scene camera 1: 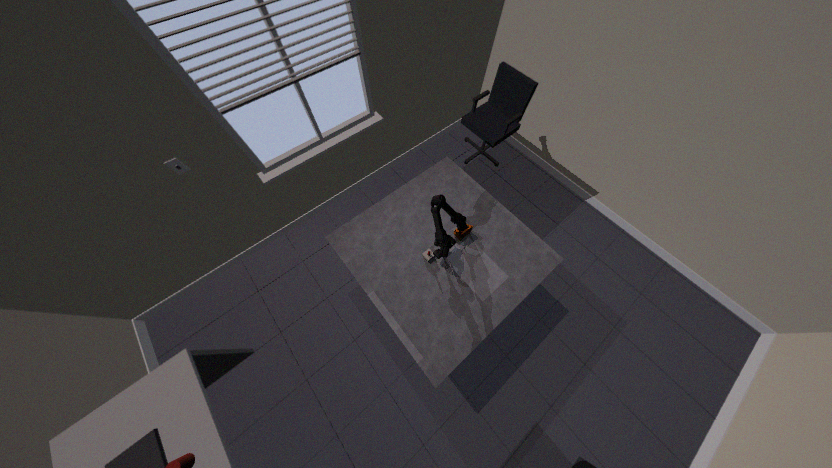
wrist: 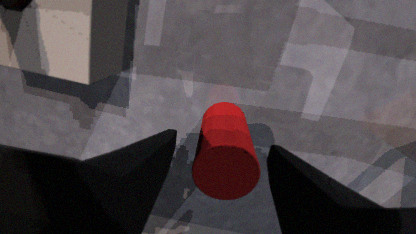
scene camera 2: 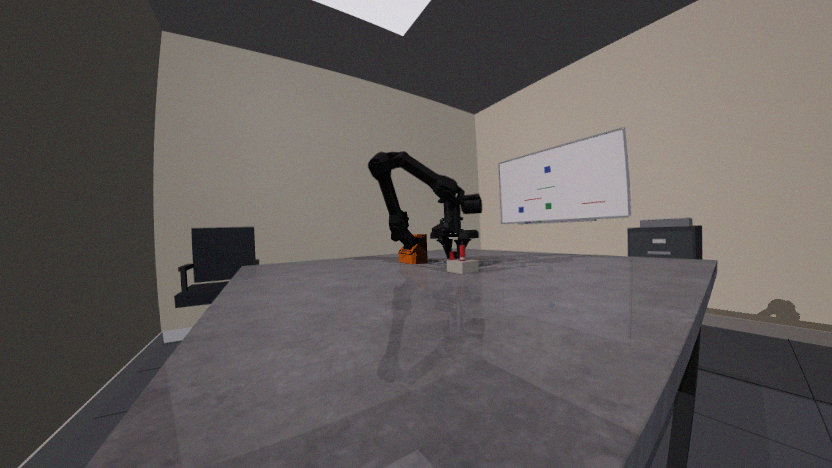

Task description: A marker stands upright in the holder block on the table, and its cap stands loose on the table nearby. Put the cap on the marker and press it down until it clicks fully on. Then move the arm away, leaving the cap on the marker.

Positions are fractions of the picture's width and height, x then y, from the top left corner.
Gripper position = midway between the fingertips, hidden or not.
In view: the gripper (wrist: 0.53, 0.62) and a red cap (wrist: 0.54, 0.72).
